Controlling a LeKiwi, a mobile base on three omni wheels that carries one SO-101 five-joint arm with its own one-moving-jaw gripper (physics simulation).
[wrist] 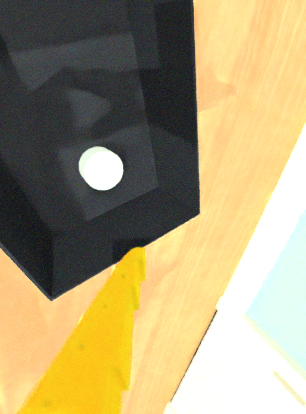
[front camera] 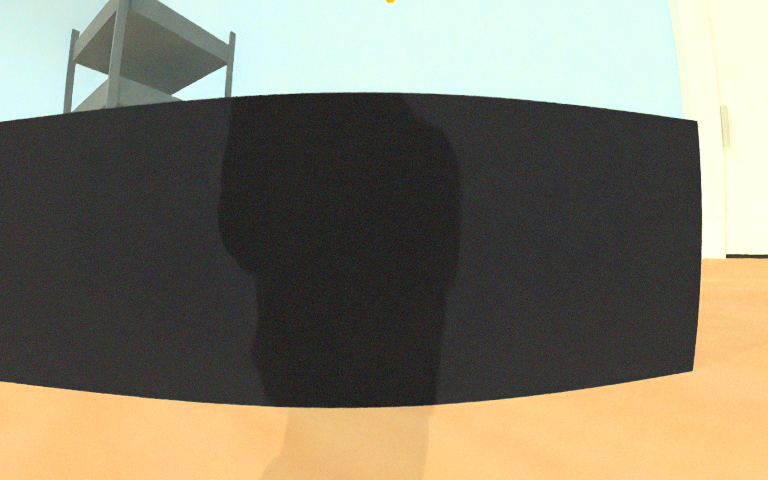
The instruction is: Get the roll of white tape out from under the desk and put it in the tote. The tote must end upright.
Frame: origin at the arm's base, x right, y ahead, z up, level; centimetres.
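Seen in the pictures: hand, tool point: (wrist: pixel 145 259).
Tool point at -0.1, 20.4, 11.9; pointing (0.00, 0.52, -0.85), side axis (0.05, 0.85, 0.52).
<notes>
Offsets run from my tool point to a thing's middle, as dx, dy, dz. Level surfaces: height alone.
The black tote {-3.6, +2.3, -15.9} (front camera: pixel 577 243) (wrist: pixel 172 120) stands upright on the wooden floor, its long side filling much of the front view. The roll of white tape {+3.7, +4.1, -19.4} (wrist: pixel 102 169) rests on the tote's inside floor, near the end wall at the lower part of the wrist view. My gripper (wrist: pixel 134 257) is fully open and empty. One notched yellow jaw shows there, its tip over the tote's near rim and apart from the tape; the other jaw is out of the picture. In the front view a small yellow bit shows at the top edge. The tote's walls hide the tape there.
A grey shelf rack (front camera: pixel 117 50) stands behind the tote at the left in the front view. A white door (front camera: pixel 747 169) and a pale blue wall (front camera: pixel 453 50) are at the back. The wooden floor {dz -20.9} (front camera: pixel 730 350) (wrist: pixel 235 135) shows around the tote. The desk does not show.
</notes>
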